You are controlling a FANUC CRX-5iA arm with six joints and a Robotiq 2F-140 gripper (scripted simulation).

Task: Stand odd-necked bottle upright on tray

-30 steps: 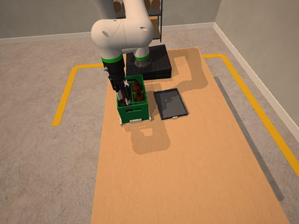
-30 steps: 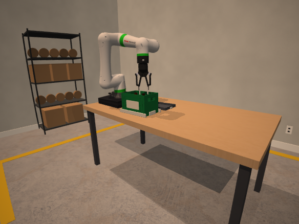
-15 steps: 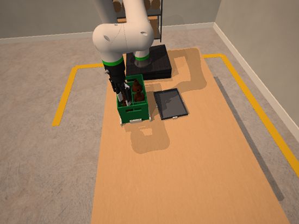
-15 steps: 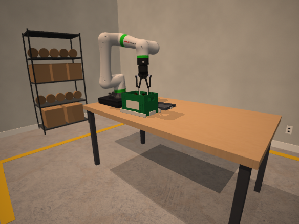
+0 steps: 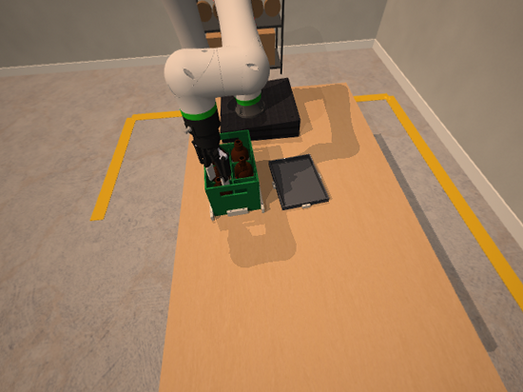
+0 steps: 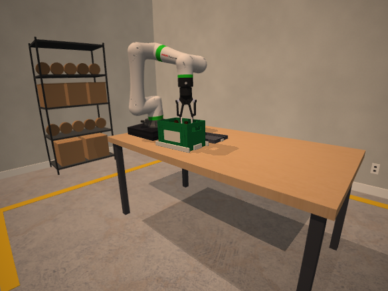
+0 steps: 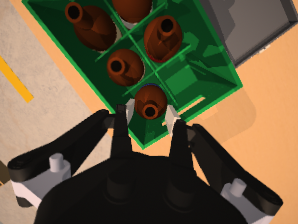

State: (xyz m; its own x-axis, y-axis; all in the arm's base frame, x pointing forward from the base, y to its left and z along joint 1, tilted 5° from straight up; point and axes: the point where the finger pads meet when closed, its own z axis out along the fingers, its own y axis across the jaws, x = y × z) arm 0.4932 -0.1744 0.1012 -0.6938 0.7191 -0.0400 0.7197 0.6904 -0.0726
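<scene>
Now: hand 9 cm past the green crate, 5 cm to the right of it and 9 cm above it. Round my hand: dark grey tray 6 cm behind, 31 cm to the left, 17 cm below; glass bottle 18 cm behind, 9 cm to the left, 9 cm below.
</scene>
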